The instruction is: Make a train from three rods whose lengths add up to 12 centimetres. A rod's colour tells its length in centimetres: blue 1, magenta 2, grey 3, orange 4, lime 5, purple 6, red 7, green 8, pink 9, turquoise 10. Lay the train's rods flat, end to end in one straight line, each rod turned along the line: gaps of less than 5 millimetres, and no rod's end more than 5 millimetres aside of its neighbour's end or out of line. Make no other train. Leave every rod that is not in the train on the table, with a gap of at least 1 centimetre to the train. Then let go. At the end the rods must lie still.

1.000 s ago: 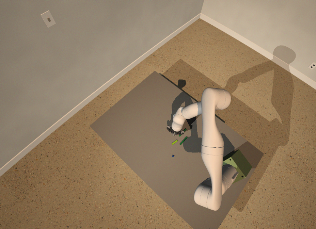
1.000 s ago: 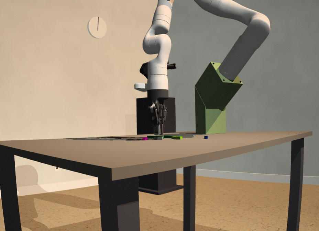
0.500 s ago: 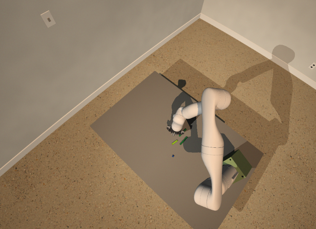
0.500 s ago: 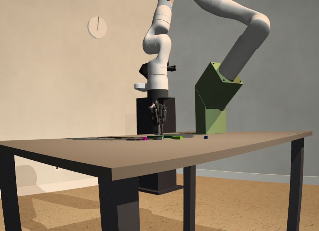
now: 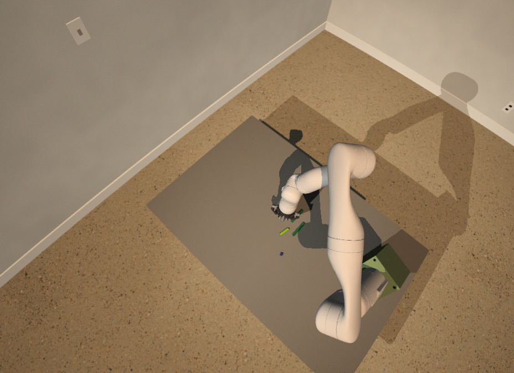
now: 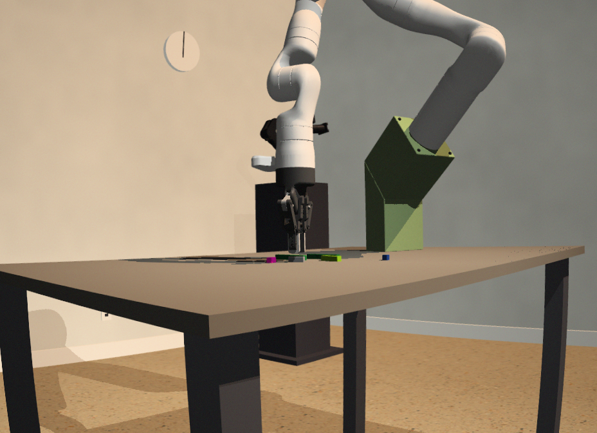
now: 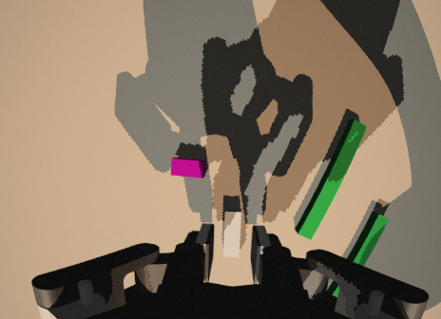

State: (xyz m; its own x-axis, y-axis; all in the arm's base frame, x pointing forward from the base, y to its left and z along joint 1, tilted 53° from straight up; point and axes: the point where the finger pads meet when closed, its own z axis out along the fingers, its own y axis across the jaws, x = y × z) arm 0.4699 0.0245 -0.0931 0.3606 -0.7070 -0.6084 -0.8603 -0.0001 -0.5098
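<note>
The grey rod lies 3 cm below my hand. The rest, counted from my hand: magenta rod 4 cm ahead, 3 cm to the right, 3 cm below; lime rod 5 cm to the left, 5 cm behind, 3 cm below; green rod 6 cm to the right, 4 cm behind, 3 cm below.
</note>
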